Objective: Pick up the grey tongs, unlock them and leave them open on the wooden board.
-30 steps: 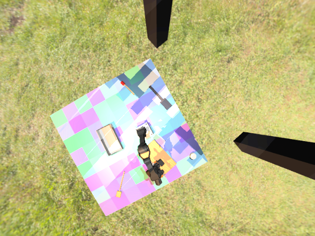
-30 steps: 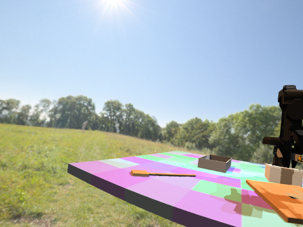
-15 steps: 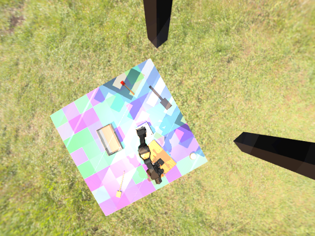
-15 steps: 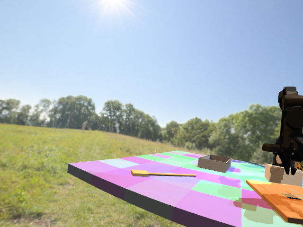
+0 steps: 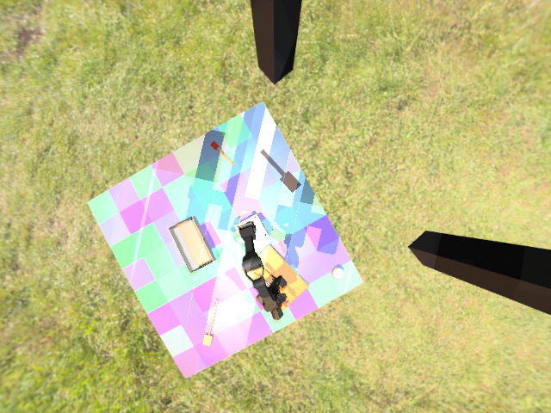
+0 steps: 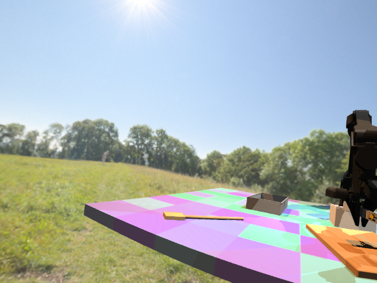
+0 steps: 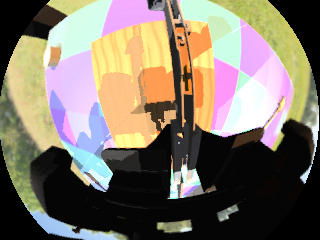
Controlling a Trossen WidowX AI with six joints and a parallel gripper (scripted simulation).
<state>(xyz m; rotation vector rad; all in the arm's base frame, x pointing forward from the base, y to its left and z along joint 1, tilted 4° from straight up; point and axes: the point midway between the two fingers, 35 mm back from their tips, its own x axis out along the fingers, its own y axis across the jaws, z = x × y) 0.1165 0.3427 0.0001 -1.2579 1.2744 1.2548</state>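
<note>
Right now the wooden board is 30 mm behind my gripper tip and 60 mm below it. Also, from my gripper tip: roasting tin 220 mm ahead, 490 mm to the right, 40 mm below; dark spatula 480 mm behind, 470 mm to the right, 60 mm below; small white disc 340 mm behind, 220 mm to the left, 50 mm below.
</note>
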